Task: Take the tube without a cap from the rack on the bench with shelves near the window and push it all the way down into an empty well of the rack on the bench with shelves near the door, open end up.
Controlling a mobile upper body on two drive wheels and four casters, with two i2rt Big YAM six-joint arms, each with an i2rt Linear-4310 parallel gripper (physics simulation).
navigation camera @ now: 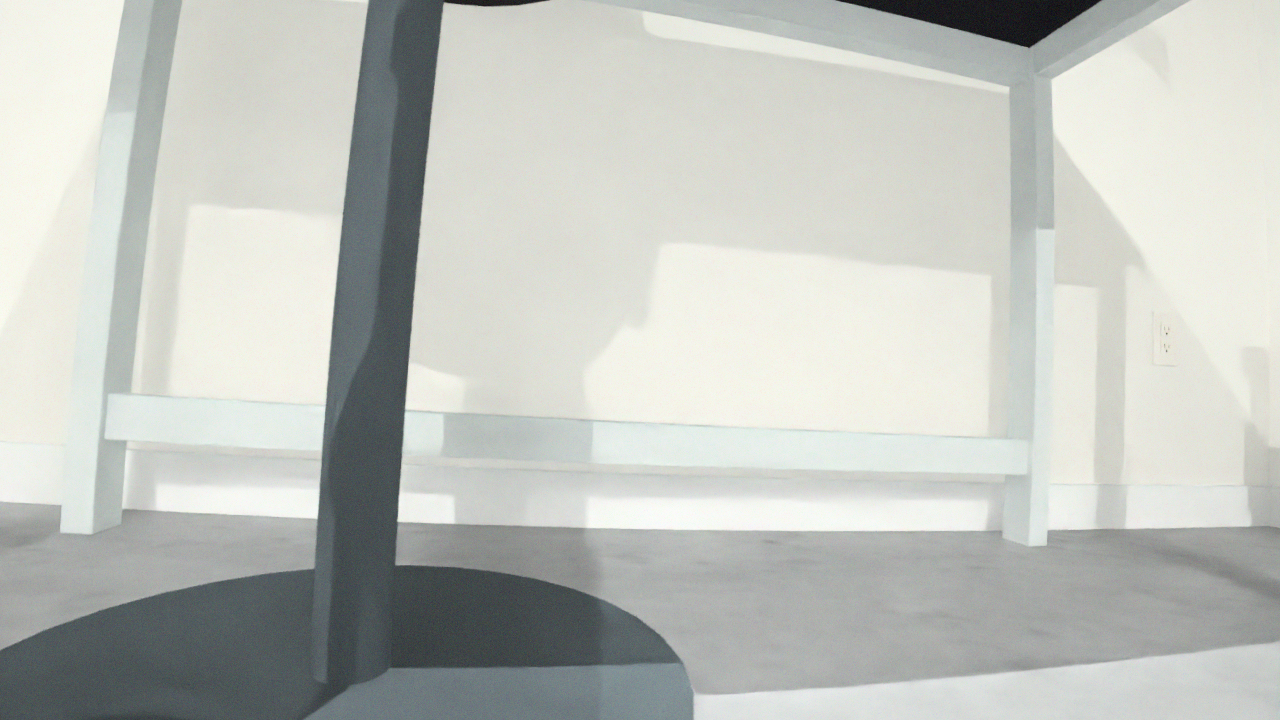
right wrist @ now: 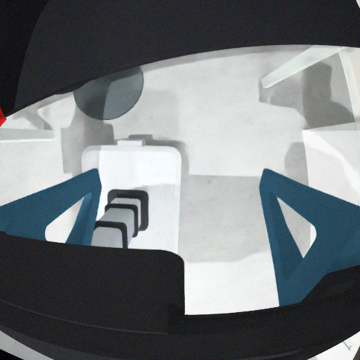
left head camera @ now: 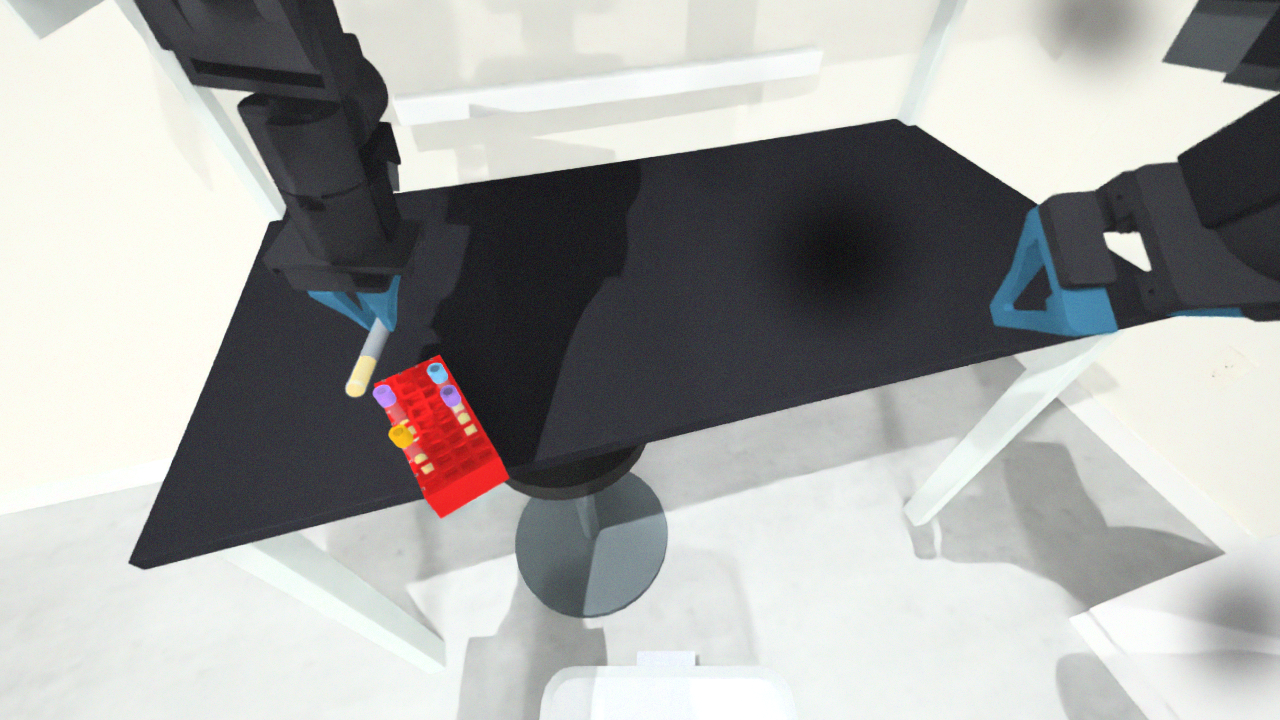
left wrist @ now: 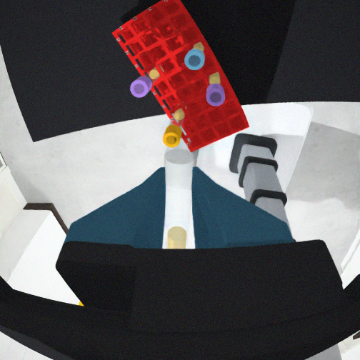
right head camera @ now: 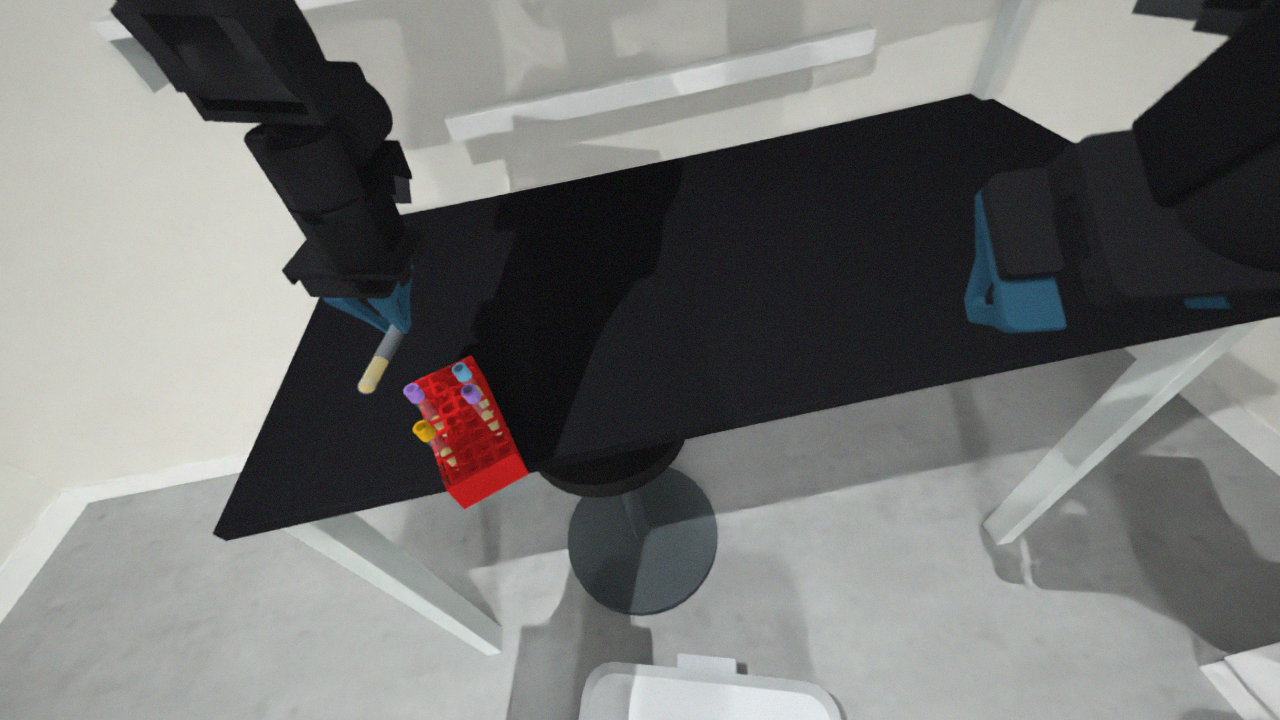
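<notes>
My left gripper [left head camera: 383, 324] [right head camera: 399, 327] [left wrist: 178, 176] is shut on the tube without a cap [left head camera: 367, 360] [right head camera: 381, 359] [left wrist: 178, 192]. The tube is clear with a pale yellow lower part, tilted, its open end up between the blue fingertips. It shows beside the far left corner of the red rack [left head camera: 465, 488] [right head camera: 488, 483] [left wrist: 220, 137], outside its wells. The rack stands at the black bench's front edge and holds capped tubes: two purple, one light blue and one orange-yellow. My right gripper [right wrist: 180, 177] is open and empty, at the right of both head views.
The black bench [left head camera: 716, 268] [right head camera: 760, 268] carries the rack. A round stool [left head camera: 590, 546] [right head camera: 641, 546] [right wrist: 109, 95] stands under its front edge. Its post and base [navigation camera: 537, 626] show large in the navigation view. Bench legs [left head camera: 1011, 429] [navigation camera: 1026, 313] stand at the right.
</notes>
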